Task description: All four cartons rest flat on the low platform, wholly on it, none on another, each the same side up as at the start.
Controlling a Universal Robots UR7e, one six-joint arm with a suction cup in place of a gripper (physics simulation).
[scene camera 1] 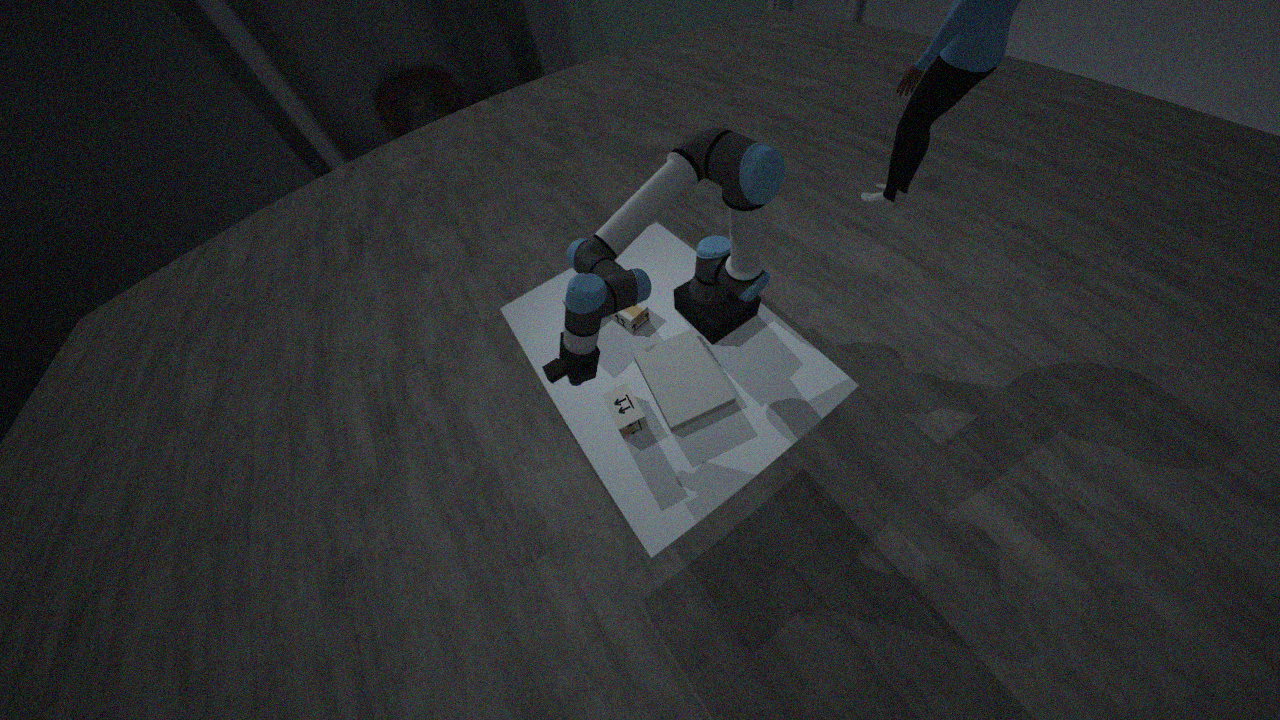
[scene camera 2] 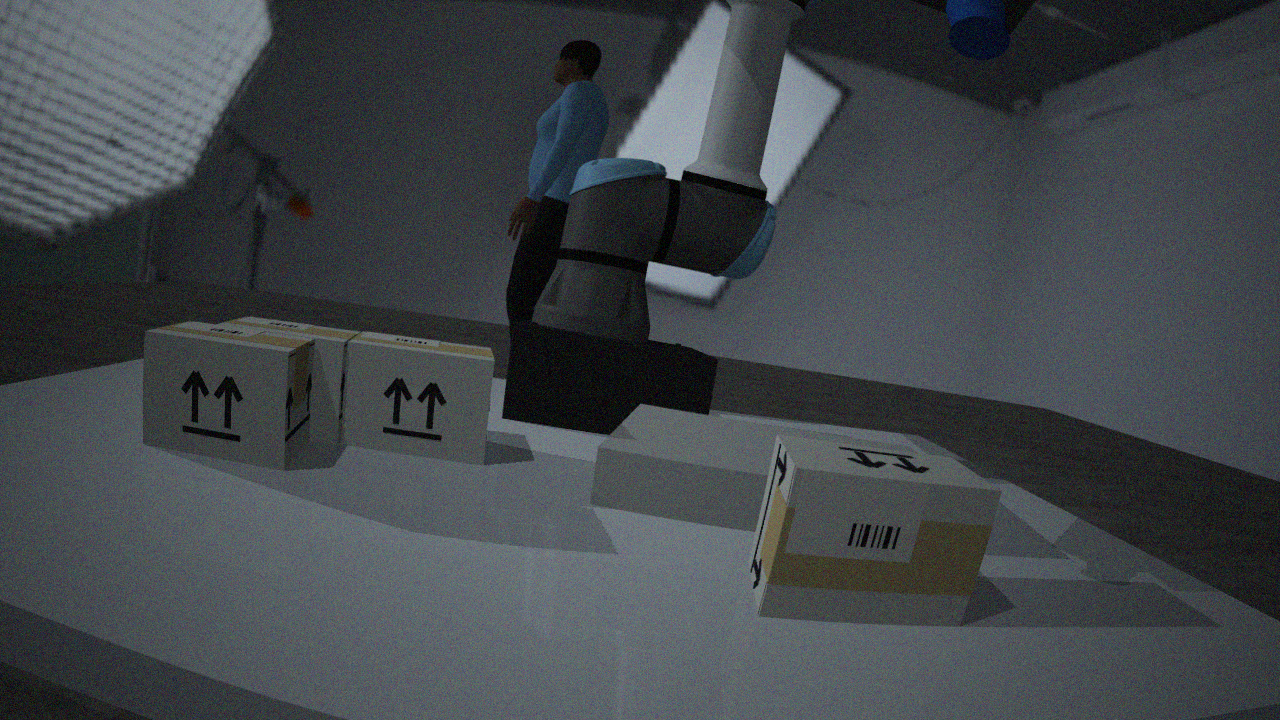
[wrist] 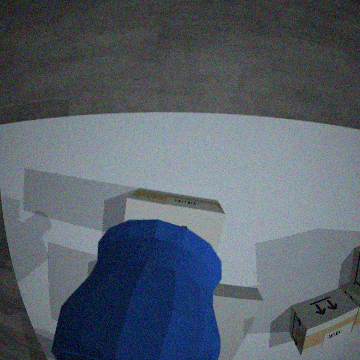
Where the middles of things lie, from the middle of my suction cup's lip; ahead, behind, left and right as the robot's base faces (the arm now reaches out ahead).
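Labels:
There is the low grey platform point(wrist: 235, 307), and I see it 0.32 m behind my suction cup and 0.33 m below it.

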